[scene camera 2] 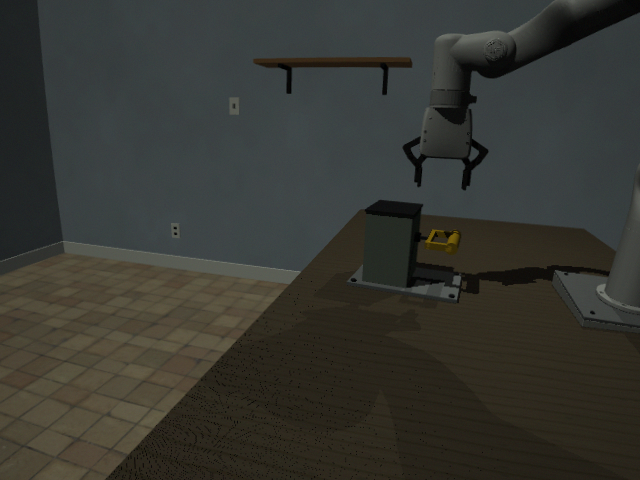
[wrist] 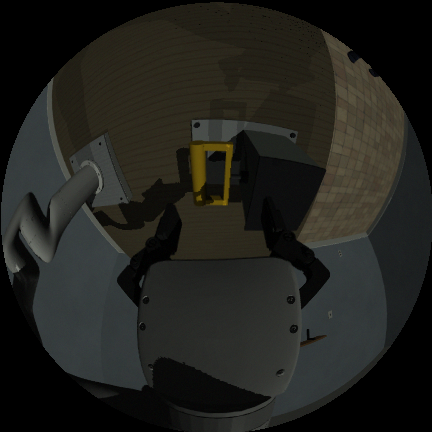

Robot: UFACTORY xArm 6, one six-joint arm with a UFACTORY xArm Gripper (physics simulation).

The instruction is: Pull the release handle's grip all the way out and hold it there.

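Observation:
The release handle's yellow grip [scene camera 2: 453, 241] [wrist: 199, 172] is a round bar on a rectangular yellow frame. A short dark rod joins it to the side of a grey-green box with a black top [scene camera 2: 394, 208] [wrist: 290, 187]. The box stands upright on a light metal base plate [scene camera 2: 433, 294] [wrist: 220, 129]. My gripper [scene camera 2: 442, 186] [wrist: 219, 209] is open and empty, pointing down. It hangs above the handle, clear of both the grip and the box. In the wrist view its fingers stand on either side of the yellow frame's lower end, with the right finger overlapping the box.
The device stands on a dark wooden table [scene camera 2: 320, 372] [wrist: 135, 90], near its edge over the tiled floor [scene camera 2: 93, 351] [wrist: 360, 135]. The robot's mounting plate [scene camera 2: 573, 299] [wrist: 112, 175] is on the grip's side. A wooden shelf [scene camera 2: 333, 62] is on the wall behind.

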